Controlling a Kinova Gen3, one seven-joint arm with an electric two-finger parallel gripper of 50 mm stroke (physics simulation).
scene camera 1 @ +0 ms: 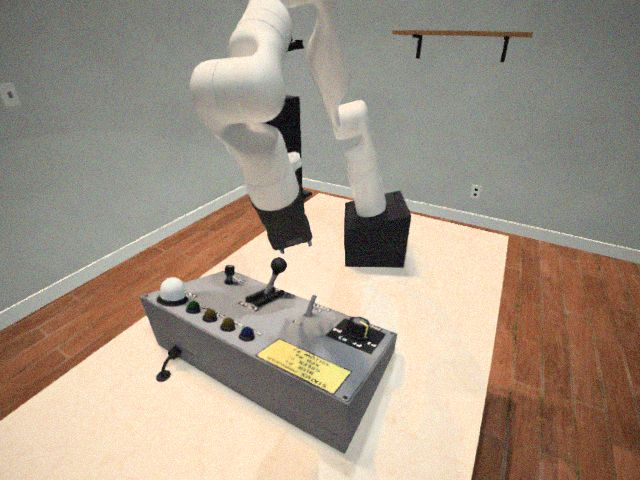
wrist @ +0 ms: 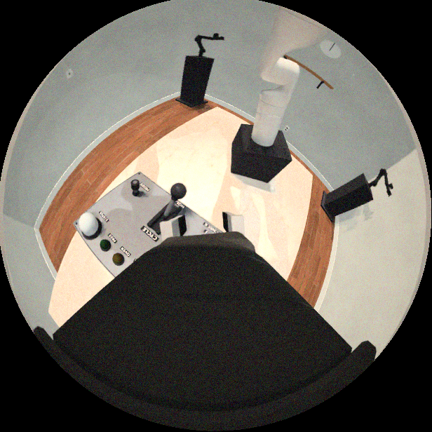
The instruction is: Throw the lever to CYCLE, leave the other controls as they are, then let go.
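Pixels of known places: gripper, between the fingertips: (scene camera 1: 295,246); arm's base, origin of its link: (scene camera 1: 371,209).
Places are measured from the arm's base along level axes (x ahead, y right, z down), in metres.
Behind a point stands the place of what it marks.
Note:
The lever (scene camera 1: 278,265) @[x 0.398, y 0.023, z -0.001 m] (wrist: 178,191), a grey shaft with a black ball knob, rises from a black slot on the grey control box (scene camera 1: 248,369) @[x 0.623, y -0.110, z 0.047 m] (wrist: 120,215). It leans toward the robot-base side, away from the CYCLE label (scene camera 1: 249,305) @[x 0.503, y 0.018, z 0.049 m] (wrist: 150,233). My gripper (scene camera 1: 296,246) @[x 0.432, y -0.067, z -0.107 m] (wrist: 203,221) is open and empty, close to the ball knob and apart from it. In the scene view it is just above and right of the knob; in the wrist view the knob lies up and left of the left finger.
The box also bears a small black knob (scene camera 1: 229,273) @[x 0.461, y 0.137, z 0.038 m] (wrist: 135,187), a grey toggle (scene camera 1: 311,305) @[x 0.419, y -0.094, z 0.047 m], a rotary dial (scene camera 1: 357,329) @[x 0.425, y -0.218, z 0.039 m], a white dome (scene camera 1: 172,289) @[x 0.619, y 0.115, z -0.024 m] (wrist: 89,224), several coloured domes and a yellow label (scene camera 1: 305,364) @[x 0.569, y -0.202, z 0.014 m]. The robot's black base (scene camera 1: 376,240) @[x 0.070, y -0.064, z 0.056 m] (wrist: 257,160) stands behind.

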